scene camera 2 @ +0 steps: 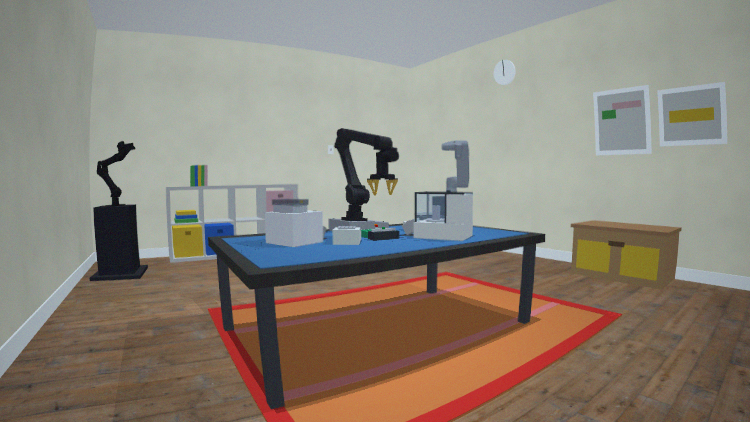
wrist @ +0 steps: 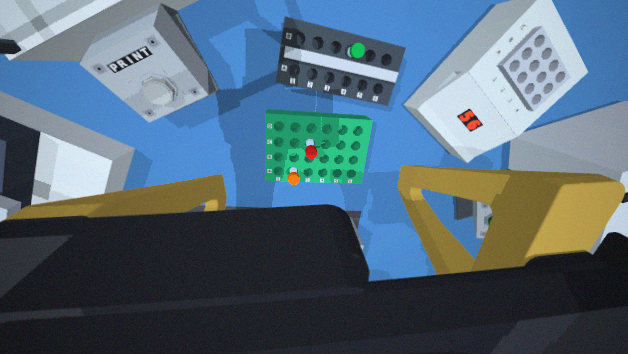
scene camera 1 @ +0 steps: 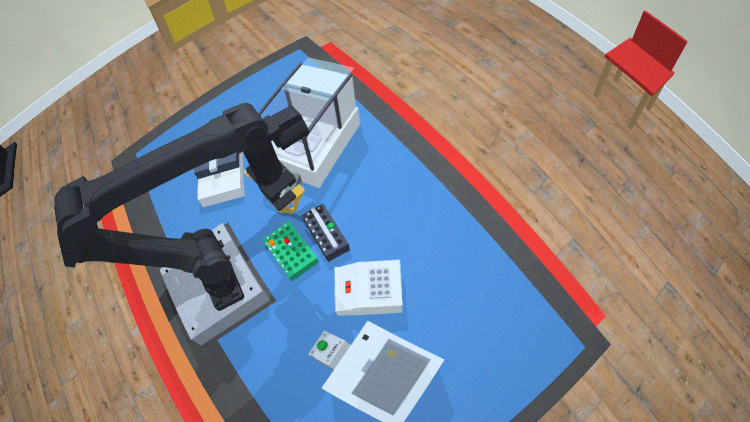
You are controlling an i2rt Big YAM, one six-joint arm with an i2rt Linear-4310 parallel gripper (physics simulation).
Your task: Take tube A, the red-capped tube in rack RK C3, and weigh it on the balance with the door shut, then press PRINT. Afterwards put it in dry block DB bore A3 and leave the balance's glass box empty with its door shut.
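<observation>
The red-capped tube point(scene camera 1: 286, 240) point(scene camera 2: 376, 225) point(wrist: 311, 152) stands in bore C3 of the green rack point(scene camera 1: 304, 269) point(wrist: 366, 150). My gripper point(scene camera 1: 275, 199) point(scene camera 2: 382, 194) point(wrist: 314, 181) is open and empty, high above the table near the rack. The balance point(scene camera 1: 335, 152) point(scene camera 2: 443, 229) has a glass box with dark edges; I cannot tell whether its door is shut. The PRINT box point(wrist: 125, 80) shows in the wrist view with its round pale button point(wrist: 159, 90). The white block point(scene camera 1: 368, 309) point(scene camera 2: 346, 236) point(wrist: 435, 95) has a bore grid and shows 56.
A black rack point(scene camera 1: 343, 251) point(wrist: 395, 62) with a green-capped tube point(scene camera 1: 330, 225) point(wrist: 357, 50) lies beside the green rack. An orange-capped tube point(scene camera 1: 271, 243) point(wrist: 293, 178) stands in the green rack. A dark-topped white box point(scene camera 1: 221, 188), a green-button box point(scene camera 1: 327, 351) and a large white device point(scene camera 1: 346, 377) also stand around.
</observation>
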